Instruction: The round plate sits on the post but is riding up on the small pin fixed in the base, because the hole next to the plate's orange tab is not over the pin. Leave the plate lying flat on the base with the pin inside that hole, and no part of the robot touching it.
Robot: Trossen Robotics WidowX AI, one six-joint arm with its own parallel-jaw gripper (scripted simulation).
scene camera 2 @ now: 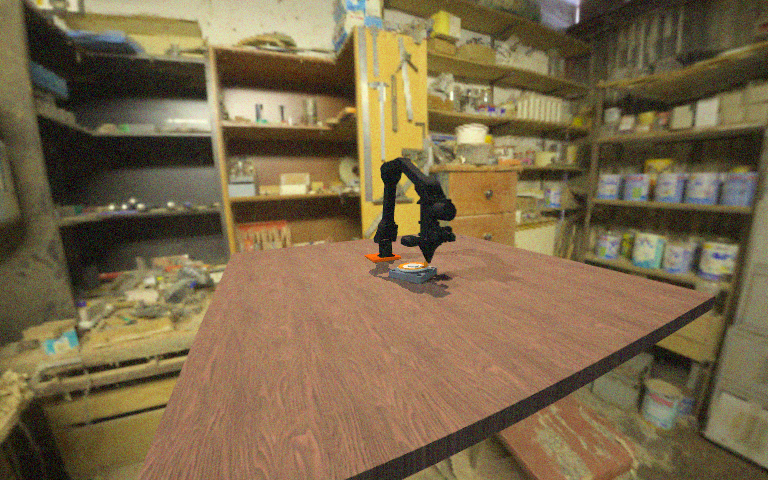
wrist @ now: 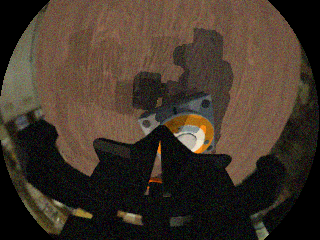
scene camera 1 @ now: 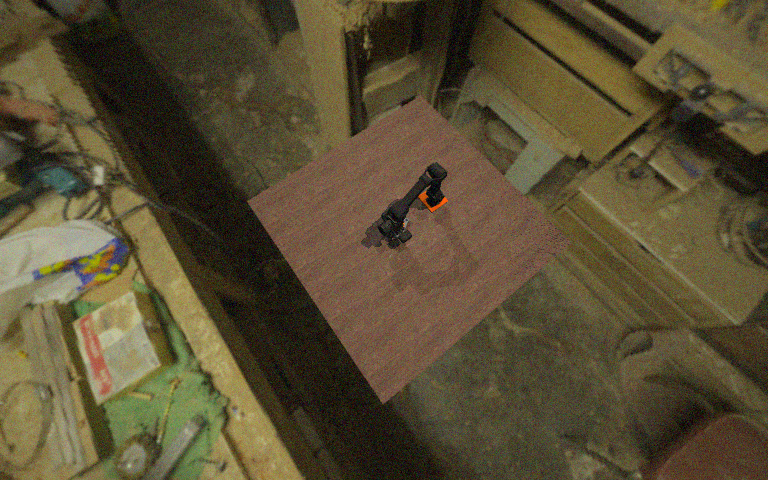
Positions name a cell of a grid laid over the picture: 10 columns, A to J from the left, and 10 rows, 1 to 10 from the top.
Labels:
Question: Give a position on a grey-blue square base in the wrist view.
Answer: G5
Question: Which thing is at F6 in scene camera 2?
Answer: My gripper.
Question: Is my gripper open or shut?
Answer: Shut.

